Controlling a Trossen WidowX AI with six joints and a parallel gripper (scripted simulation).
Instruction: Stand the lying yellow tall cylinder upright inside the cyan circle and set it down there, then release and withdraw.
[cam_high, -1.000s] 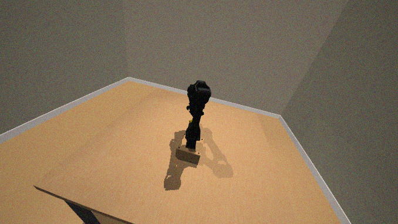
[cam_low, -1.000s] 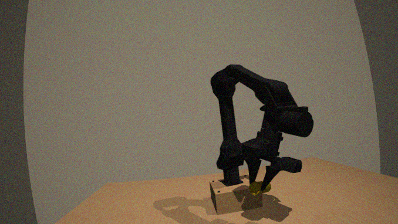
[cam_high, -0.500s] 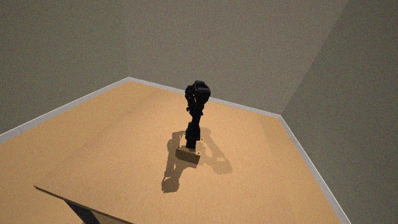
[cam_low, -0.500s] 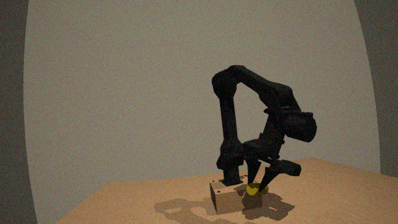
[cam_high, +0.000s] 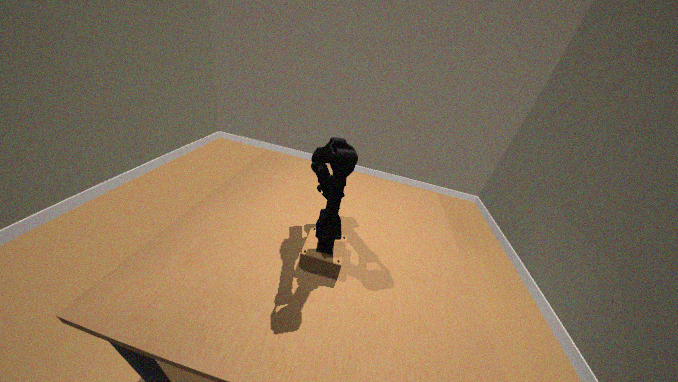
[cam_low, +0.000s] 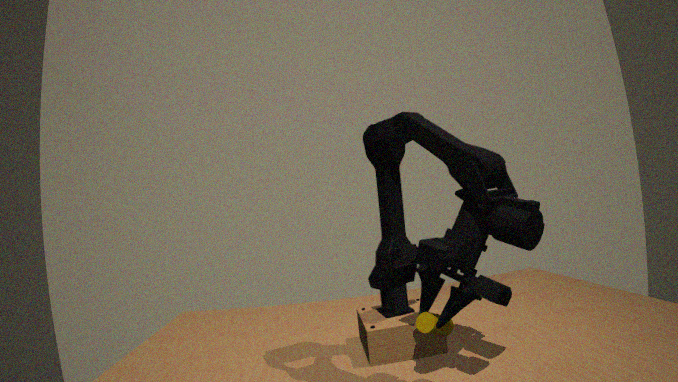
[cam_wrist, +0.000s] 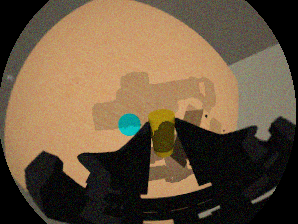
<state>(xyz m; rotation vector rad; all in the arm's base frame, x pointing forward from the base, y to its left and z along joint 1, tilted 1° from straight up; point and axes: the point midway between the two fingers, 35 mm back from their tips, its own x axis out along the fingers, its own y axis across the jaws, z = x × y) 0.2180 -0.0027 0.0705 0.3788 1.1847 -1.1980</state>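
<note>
Right now the cyan circle is 12 cm below my gripper tip, 3 cm ahead of it and 2 cm to the left of it. From my gripper tip the other things lie so: yellow tall cylinder: 2 cm to the left, 1 cm below, 1 cm behind.
</note>
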